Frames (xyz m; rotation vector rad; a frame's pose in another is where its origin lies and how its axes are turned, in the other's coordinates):
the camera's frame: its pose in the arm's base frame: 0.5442 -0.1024 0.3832 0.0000 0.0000 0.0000
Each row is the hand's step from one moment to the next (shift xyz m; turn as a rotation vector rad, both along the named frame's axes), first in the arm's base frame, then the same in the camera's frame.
Working: the arm's base frame: its pose in the camera's frame: -0.5442 0.1024 -0.3832 0.0000 0.0000 0.0000

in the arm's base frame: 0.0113 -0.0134 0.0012 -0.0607 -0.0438 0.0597
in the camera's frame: 0.0113 -0.0134 0.0012 -0.0607 -0.0438 0.0597
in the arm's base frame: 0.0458 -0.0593 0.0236 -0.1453 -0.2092 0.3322
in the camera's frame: 0.0458 -0.0593 0.0236 -0.1453 -0.2092 0.3322
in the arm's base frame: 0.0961 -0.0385 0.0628 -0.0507 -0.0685 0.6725
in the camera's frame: 0.0961 -0.0385 0.0628 -0.0507 -0.0685 0.6725
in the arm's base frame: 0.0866 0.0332 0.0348 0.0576 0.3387 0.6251
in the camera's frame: 0.0866 0.0332 0.0348 0.0576 0.3387 0.6251
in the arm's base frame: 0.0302 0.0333 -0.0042 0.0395 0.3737 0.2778
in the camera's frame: 0.0302 0.0333 -0.0042 0.0395 0.3737 0.2778
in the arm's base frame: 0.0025 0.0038 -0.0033 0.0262 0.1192 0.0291
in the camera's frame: 0.0025 0.0038 -0.0033 0.0262 0.1192 0.0291
